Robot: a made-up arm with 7 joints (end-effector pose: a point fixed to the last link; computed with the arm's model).
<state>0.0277 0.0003 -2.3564 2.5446 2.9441 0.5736 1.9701</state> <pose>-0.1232 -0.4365 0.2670 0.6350 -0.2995 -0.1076 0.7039</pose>
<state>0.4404 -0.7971 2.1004 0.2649 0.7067 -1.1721 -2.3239</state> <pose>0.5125 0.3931 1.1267 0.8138 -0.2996 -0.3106 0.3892</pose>
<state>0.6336 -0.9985 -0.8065 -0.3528 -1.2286 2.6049 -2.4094</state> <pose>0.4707 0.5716 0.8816 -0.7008 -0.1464 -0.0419 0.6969</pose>
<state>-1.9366 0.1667 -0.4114 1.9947 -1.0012 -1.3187 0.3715</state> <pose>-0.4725 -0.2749 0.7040 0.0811 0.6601 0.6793 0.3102</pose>
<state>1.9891 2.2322 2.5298 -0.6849 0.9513 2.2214 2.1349</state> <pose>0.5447 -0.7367 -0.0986 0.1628 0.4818 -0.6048 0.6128</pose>
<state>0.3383 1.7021 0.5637 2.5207 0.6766 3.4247 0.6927</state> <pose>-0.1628 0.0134 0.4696 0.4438 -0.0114 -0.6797 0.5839</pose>
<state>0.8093 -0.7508 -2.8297 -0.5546 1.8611 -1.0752 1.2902</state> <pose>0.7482 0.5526 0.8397 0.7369 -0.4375 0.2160 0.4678</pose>
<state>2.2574 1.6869 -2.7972 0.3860 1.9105 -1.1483 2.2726</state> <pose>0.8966 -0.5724 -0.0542 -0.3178 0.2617 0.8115 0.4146</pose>
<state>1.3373 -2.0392 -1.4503 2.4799 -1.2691 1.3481 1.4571</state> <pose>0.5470 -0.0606 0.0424 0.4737 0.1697 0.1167 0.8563</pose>
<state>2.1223 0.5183 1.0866 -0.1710 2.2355 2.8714 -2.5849</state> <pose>0.3090 -0.4842 1.0996 -0.2189 -0.2556 -0.1056 0.9357</pose>
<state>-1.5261 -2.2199 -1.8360 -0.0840 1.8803 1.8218 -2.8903</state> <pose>-0.1087 -0.8583 -0.3838 0.6558 0.5227 -0.2866 0.4632</pose>
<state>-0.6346 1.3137 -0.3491 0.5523 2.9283 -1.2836 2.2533</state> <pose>-0.7469 0.5699 0.8198 0.9531 -0.0525 0.2981 0.0016</pose>
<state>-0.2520 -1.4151 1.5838 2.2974 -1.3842 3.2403 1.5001</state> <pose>0.3843 0.2975 0.3747 -0.0057 0.0301 0.1952 0.9803</pose>
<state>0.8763 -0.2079 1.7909 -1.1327 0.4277 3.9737 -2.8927</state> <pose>0.5043 -0.0998 1.0240 -0.9397 0.2464 0.2148 0.1005</pose>
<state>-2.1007 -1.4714 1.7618 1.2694 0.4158 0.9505 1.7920</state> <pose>0.0729 -0.8947 0.4083 0.1646 0.5321 0.0882 0.8258</pose>
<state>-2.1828 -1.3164 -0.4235 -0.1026 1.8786 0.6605 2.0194</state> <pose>-0.6764 -0.9059 0.4963 0.4098 0.5247 -0.4008 0.6294</pose>
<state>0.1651 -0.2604 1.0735 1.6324 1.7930 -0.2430 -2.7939</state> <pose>0.2090 0.5928 0.6274 0.2525 -0.4527 -0.5053 0.6900</pose>
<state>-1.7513 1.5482 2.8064 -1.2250 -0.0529 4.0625 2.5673</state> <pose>-0.0510 0.7304 0.6992 0.6658 -0.5730 0.3109 0.3629</pose>
